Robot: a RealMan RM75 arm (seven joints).
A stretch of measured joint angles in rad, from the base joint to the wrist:
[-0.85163, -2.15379, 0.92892, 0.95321, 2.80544, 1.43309, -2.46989]
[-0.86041, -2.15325, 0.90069, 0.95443, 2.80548, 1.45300, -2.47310]
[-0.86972, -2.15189, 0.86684, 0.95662, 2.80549, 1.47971, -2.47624]
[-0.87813, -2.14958, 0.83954, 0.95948, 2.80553, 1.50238, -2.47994]
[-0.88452, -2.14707, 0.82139, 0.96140, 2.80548, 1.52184, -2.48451]
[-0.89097, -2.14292, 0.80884, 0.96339, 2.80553, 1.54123, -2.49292]
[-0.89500, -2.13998, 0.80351, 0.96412, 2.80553, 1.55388, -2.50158]
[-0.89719, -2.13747, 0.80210, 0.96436, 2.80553, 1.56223, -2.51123]
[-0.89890, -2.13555, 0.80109, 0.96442, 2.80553, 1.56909, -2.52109]
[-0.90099, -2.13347, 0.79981, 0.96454, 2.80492, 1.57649, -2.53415]
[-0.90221, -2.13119, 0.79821, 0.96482, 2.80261, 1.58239, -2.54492]
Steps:
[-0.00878, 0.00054, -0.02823, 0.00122, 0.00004, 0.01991, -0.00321]
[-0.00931, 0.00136, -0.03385, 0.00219, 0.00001, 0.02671, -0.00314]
[-0.00841, 0.00231, -0.02730, 0.00286, 0.00004, 0.02267, -0.00370]
[-0.00639, 0.00251, -0.01815, 0.00192, -0.00005, 0.01946, -0.00457]
[-0.00645, 0.00415, -0.01255, 0.00199, 0.00005, 0.01939, -0.00841]
[-0.00403, 0.00294, -0.00533, 0.00073, 0.00000, 0.01265, -0.00866]
[-0.00219, 0.00251, -0.00141, 0.00024, 0.00000, 0.00835, -0.00965]
[-0.00171, 0.00192, -0.00101, 0.00006, 0.00000, 0.00686, -0.00986]
[-0.00209, 0.00208, -0.00128, 0.00012, -0.00061, 0.00740, -0.01306]
[-0.00122, 0.00228, -0.00160, 0.00028, -0.00231, 0.00590, -0.01077]

